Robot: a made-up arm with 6 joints. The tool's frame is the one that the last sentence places.
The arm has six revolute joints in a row. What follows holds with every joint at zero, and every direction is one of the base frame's.
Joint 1 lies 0.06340 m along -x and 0.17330 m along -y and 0.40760 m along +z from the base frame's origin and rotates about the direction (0.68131, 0.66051, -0.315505).
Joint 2 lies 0.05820 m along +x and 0.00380 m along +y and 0.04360 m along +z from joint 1 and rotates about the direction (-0.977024, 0.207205, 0.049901).
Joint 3 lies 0.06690 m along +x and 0.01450 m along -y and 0.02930 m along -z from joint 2 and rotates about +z.
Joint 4 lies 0.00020 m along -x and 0.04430 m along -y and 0.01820 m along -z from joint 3 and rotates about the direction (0.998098, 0.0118, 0.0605).
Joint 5 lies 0.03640 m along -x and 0.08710 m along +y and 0.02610 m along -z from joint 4 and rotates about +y.
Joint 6 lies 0.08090 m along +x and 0.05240 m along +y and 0.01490 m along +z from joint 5 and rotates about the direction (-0.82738, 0.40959, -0.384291).
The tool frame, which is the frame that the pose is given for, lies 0.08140 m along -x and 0.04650 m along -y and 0.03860 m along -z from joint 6; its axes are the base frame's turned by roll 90.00, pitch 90.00 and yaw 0.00 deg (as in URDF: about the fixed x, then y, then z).
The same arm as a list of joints. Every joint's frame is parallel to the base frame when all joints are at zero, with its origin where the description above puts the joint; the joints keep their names.
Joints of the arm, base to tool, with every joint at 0 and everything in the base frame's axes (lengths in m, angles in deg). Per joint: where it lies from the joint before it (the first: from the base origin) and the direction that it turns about. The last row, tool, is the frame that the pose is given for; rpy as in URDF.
joint 1: axis 0.68131 0.66051 -0.315505 offset -0.0634 -0.1733 0.4076
joint 2: axis -0.977024 0.207205 0.049901 offset 0.0582 0.0038 0.0436
joint 3: axis 0 0 1 offset 0.0669 -0.0145 -0.0293
joint 4: axis 0.998098 0.0118 0.0605 offset -0.0002 -0.0443 -0.0182
joint 5: axis 0 1 0 offset -0.0364 0.0871 -0.0261
joint 6: axis -0.82738 0.40959 -0.384291 offset 0.0809 0.0524 0.0149
tool: offset -0.0814 -0.0465 -0.0386 rpy 90.00 90.00 0.00

